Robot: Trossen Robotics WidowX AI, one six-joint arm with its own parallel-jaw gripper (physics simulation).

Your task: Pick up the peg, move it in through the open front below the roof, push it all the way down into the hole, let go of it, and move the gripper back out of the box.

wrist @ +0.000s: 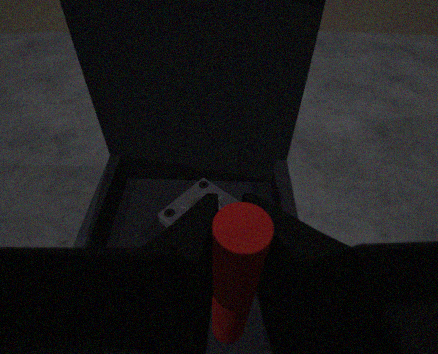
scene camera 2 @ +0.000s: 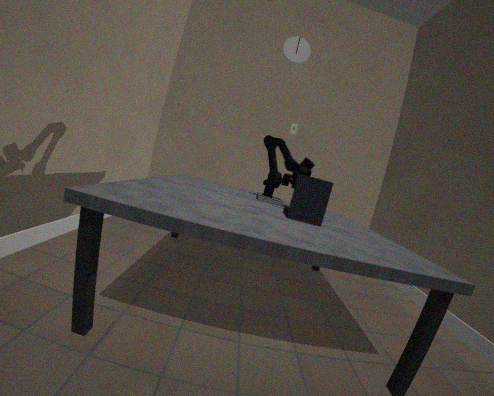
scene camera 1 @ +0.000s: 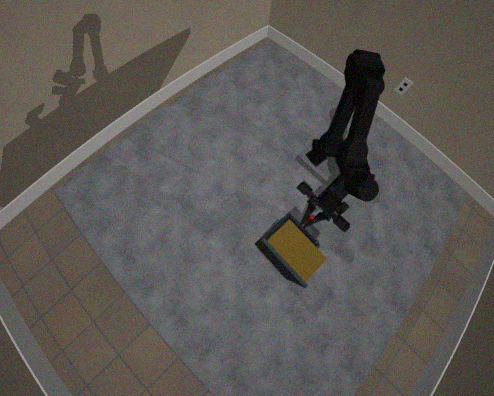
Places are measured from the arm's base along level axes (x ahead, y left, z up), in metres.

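Pixels of known places: gripper, fingertip midpoint: (wrist: 229, 204) (scene camera 1: 302, 226); arm's base at its link origin: (scene camera 2: 267, 196) (scene camera 1: 316, 156).
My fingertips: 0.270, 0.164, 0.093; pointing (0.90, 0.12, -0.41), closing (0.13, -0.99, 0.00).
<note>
Ahead of a thing's pixels: the offset from my fingertips to its top centre, as dx, dy, dz. "*": to the spot under its first point. Level surfaces: height alone.
My gripper (scene camera 1: 304, 225) (wrist: 229, 204) is shut on the red peg {-0.031, -0.004, +0.032} (scene camera 1: 312, 217) (wrist: 243, 228), which stands nearly upright between the fingers. The fingertips are at the open front of the dark box {+0.045, +0.028, +0.076} (scene camera 1: 281, 263) (scene camera 2: 311, 200) (wrist: 195, 90), beside the edge of its yellow-topped roof {* +0.082, +0.036, +0.076} (scene camera 1: 297, 252). In the wrist view the box's tall back wall and low side walls show beyond the fingers. A light grey angled piece {* +0.068, +0.039, -0.089} (wrist: 182, 201) with two small dark holes lies on the box floor. The fingers and peg cover part of that floor; I cannot make out the peg's hole. In scene camera 2 the box hides the fingers.
The box stands on the grey table {dz -0.127} (scene camera 1: 200, 240) (scene camera 2: 200, 210). Its low side walls (wrist: 97, 205) (wrist: 287, 185) rise left and right of the inner floor. The black arm (scene camera 1: 357, 115) (scene camera 2: 272, 160) reaches to the box from its base side.
</note>
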